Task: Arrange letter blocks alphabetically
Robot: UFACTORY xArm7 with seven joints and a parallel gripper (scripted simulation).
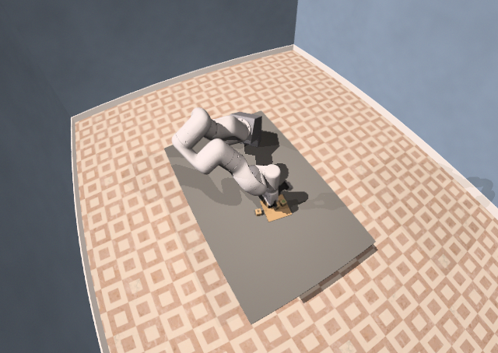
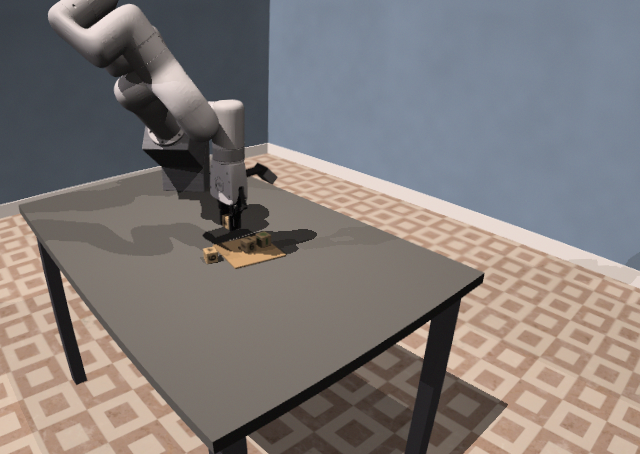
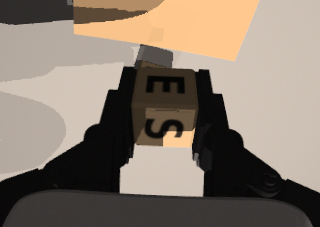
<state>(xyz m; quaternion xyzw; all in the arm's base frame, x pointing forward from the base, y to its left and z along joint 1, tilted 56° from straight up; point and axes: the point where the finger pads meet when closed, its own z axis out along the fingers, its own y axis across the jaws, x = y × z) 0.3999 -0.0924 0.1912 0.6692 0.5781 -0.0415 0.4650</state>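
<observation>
My gripper is now 100 mm above the tan mat, 50 mm to the right of it and 20 mm short of it.
</observation>
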